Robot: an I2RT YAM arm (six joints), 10 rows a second.
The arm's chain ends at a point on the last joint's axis. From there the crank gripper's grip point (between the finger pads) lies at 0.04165 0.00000 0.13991 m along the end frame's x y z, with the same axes.
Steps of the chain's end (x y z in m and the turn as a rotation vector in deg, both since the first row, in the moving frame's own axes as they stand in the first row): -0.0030, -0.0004, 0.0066, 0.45, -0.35, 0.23; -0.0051, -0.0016, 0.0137, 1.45, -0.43, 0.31; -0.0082, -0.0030, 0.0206, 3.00, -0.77, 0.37; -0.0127, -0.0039, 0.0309, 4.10, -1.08, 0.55; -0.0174, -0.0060, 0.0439, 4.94, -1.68, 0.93; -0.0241, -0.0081, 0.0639, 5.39, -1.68, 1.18; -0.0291, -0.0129, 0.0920, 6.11, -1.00, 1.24; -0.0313, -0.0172, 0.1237, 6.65, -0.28, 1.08
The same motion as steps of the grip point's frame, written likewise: -0.0039, -0.0013, 0.0068, 0.45, -0.35, 0.23; -0.0061, -0.0049, 0.0140, 1.45, -0.43, 0.31; -0.0101, -0.0101, 0.0210, 3.00, -0.77, 0.37; -0.0153, -0.0135, 0.0313, 4.10, -1.08, 0.55; -0.0214, -0.0175, 0.0446, 4.94, -1.68, 0.93; -0.0281, -0.0205, 0.0645, 5.39, -1.68, 1.18; -0.0314, -0.0270, 0.0920, 6.11, -1.00, 1.24; -0.0318, -0.0326, 0.1230, 6.65, -0.28, 1.08
